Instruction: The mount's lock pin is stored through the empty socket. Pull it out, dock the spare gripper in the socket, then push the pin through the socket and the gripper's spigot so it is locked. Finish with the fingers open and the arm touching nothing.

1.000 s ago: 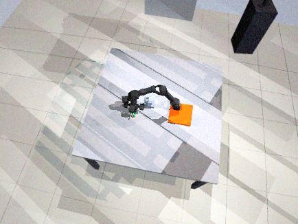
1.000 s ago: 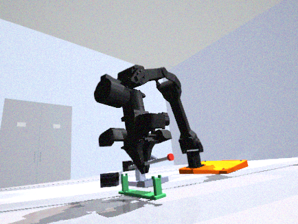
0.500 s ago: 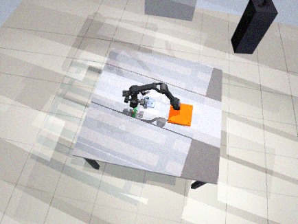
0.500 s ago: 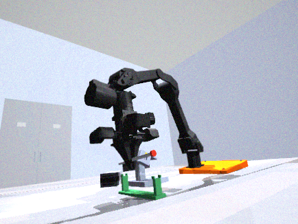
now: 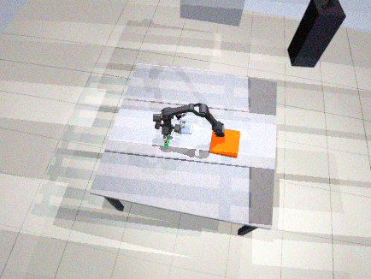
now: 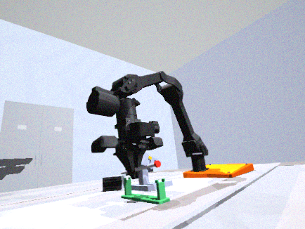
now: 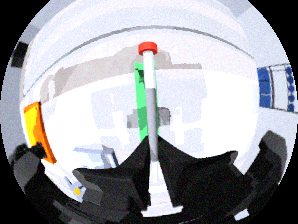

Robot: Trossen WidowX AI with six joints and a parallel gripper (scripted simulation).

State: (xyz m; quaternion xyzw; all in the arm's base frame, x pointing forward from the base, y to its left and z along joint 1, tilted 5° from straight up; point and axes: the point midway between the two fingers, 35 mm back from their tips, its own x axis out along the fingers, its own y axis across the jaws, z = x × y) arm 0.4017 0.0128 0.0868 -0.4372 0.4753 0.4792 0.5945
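Now: gripper tip 20 mm to the right of the green rack and 20 mm above it. From my gripper tip the other things lie so: spare gripper 110 mm behind, 210 mm to the right, 20 mm below; grey mount 130 mm behind, 60 mm to the right, 10 mm above.
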